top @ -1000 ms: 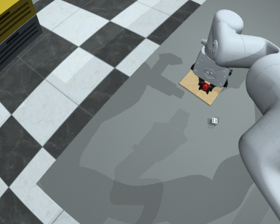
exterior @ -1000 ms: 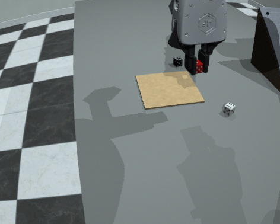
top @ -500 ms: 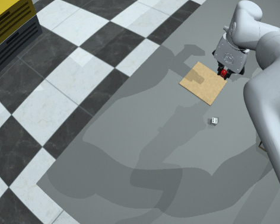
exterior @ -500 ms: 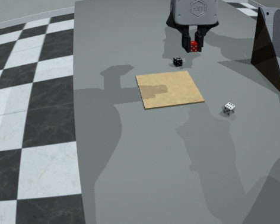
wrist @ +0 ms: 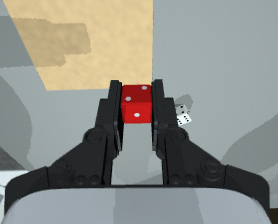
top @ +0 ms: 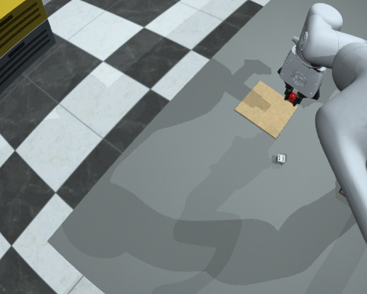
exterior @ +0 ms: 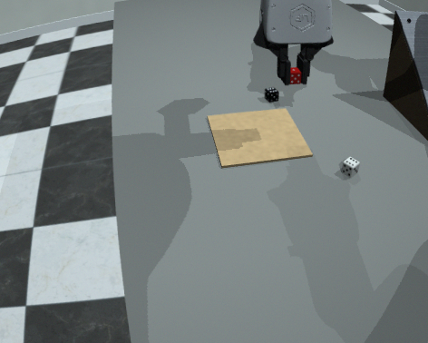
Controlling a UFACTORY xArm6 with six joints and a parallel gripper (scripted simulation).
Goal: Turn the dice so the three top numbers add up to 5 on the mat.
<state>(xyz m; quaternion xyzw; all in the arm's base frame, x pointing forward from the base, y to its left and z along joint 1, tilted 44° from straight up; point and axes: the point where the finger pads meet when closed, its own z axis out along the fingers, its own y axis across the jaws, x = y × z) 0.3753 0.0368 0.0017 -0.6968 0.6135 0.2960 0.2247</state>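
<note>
Right now the tan mat is 5 cm ahead of my hand and 11 cm below it. The rest, counted from my hand: red die 1 cm below; then white die 7 cm behind, 11 cm to the left, 11 cm below; then black die 1 cm ahead, 11 cm to the right, 11 cm below.
</note>
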